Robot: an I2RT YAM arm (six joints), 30 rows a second.
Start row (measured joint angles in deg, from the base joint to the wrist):
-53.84, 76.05, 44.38, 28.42, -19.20, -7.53
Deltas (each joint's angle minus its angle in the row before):
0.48, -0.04, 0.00, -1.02, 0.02, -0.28
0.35, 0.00, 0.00, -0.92, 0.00, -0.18
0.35, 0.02, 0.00, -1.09, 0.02, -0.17
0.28, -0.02, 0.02, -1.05, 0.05, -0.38
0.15, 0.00, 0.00, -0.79, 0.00, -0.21
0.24, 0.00, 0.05, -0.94, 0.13, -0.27
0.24, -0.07, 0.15, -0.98, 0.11, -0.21
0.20, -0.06, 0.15, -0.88, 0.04, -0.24
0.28, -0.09, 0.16, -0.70, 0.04, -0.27
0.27, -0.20, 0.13, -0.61, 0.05, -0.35
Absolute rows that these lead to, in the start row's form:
-53.36, 76.01, 44.38, 27.40, -19.18, -7.81
-53.01, 76.01, 44.38, 26.48, -19.18, -7.99
-52.66, 76.03, 44.38, 25.39, -19.16, -8.16
-52.38, 76.01, 44.40, 24.34, -19.11, -8.54
-52.23, 76.01, 44.40, 23.55, -19.11, -8.75
-51.99, 76.01, 44.45, 22.61, -18.98, -9.02
-51.75, 75.94, 44.60, 21.63, -18.87, -9.23
-51.55, 75.88, 44.75, 20.75, -18.83, -9.47
-51.27, 75.79, 44.91, 20.05, -18.79, -9.74
-51.00, 75.59, 45.04, 19.44, -18.74, -10.09

